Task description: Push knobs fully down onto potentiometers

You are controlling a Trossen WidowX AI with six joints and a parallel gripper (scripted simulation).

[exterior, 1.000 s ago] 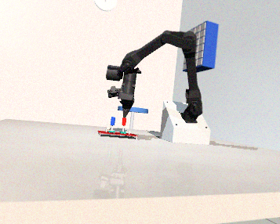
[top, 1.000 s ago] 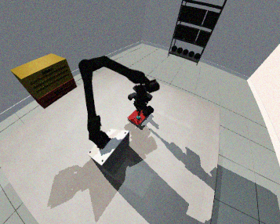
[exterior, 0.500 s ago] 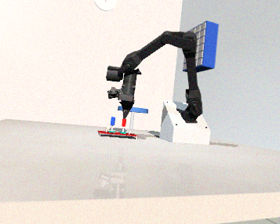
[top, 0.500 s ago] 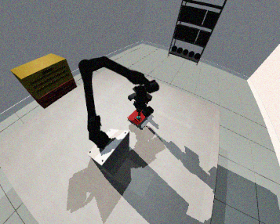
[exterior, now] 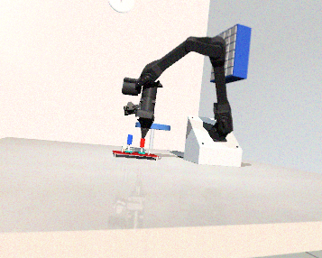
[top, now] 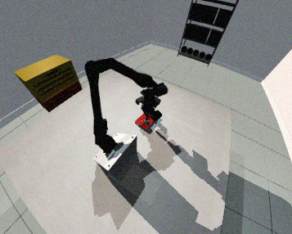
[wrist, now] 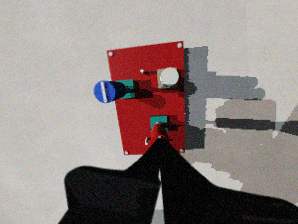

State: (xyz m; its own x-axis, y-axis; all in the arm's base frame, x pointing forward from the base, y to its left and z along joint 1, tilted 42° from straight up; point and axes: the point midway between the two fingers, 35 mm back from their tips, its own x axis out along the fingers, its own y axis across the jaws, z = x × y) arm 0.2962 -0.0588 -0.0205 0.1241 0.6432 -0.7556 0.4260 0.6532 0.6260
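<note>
Right now my gripper tip is 60 mm short of the blue knob and 30 mm to the right of it. The rest, counted from my gripper tip: red knob 10 mm below.
</note>
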